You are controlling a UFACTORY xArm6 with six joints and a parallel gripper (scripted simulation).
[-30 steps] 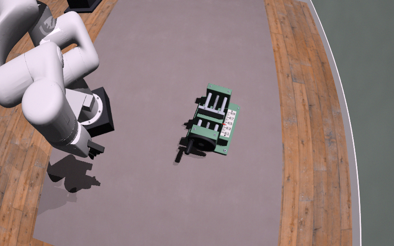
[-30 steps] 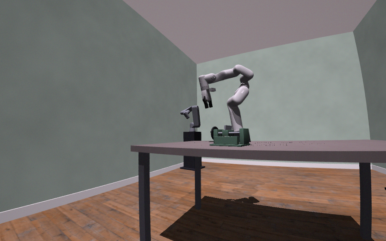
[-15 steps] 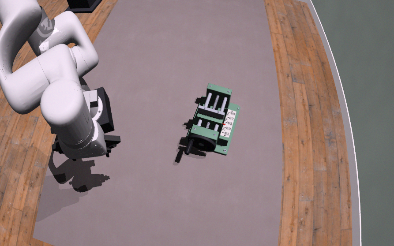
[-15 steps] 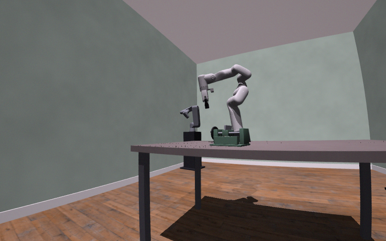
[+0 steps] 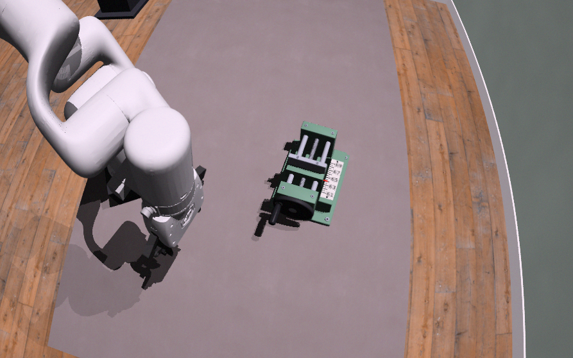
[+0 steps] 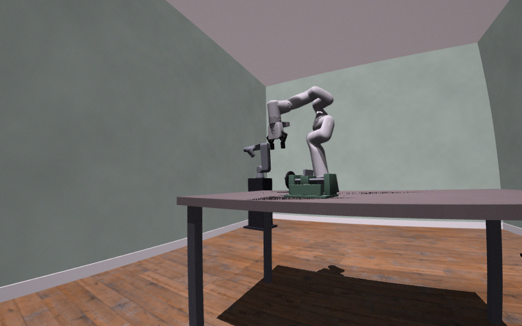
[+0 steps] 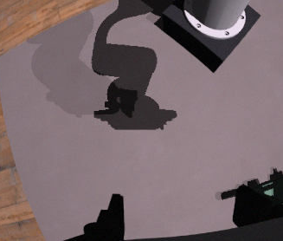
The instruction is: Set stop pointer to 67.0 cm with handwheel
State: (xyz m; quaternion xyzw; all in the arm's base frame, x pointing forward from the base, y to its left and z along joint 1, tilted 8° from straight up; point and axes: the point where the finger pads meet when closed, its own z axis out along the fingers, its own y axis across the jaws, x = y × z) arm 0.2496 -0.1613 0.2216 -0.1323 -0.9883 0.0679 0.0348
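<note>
My gripper is now 140 mm short of the black handwheel, 150 mm to the right of it and 200 mm above it. From my hand the other things lie so: stop block: 190 mm ahead, 260 mm to the left, 190 mm below.
</note>
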